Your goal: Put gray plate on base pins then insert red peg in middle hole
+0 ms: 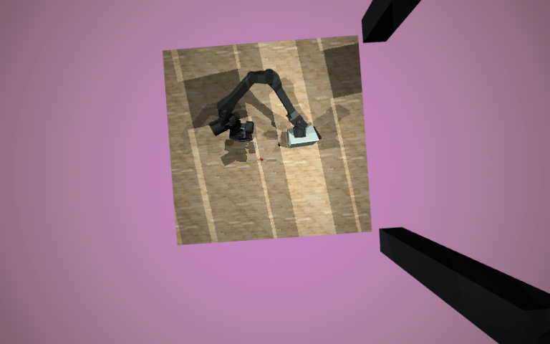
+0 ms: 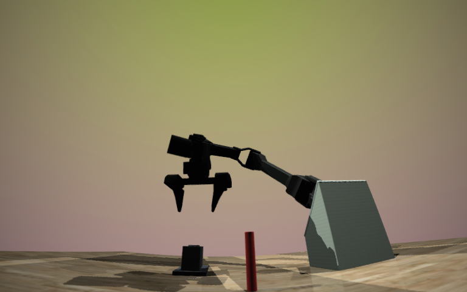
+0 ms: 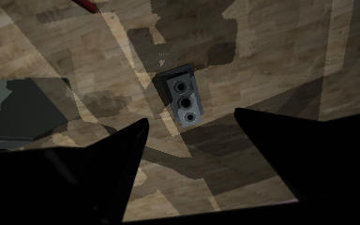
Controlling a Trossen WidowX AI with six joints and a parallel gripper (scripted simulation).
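Now: the red peg 110 mm behind my gripper tip, 170 mm to the left of it and 100 mm below it. From my gripper tip the other things lie so: gray plate 10 mm to the right, 100 mm below.
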